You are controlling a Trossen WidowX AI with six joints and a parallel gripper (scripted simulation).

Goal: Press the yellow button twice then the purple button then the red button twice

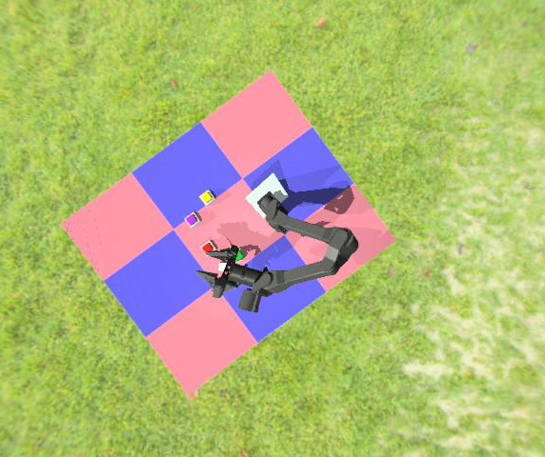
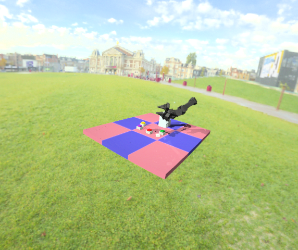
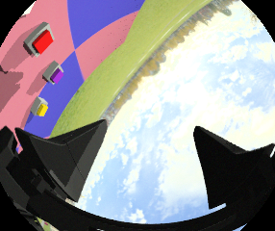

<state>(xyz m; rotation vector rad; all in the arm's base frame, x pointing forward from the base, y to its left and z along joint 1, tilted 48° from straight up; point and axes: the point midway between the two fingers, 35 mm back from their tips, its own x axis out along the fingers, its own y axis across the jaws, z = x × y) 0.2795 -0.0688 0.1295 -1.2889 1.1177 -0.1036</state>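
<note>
Now: the yellow button 120 mm behind my gripper tip, 200 mm to the right of it and 210 mm below it. The rest, counted from my gripper tip: green button (60 mm behind, 60 mm to the left, 210 mm below); then red button (10 mm ahead, 40 mm to the right, 210 mm below); then white block (20 mm ahead, 60 mm to the left, 230 mm below).
</note>
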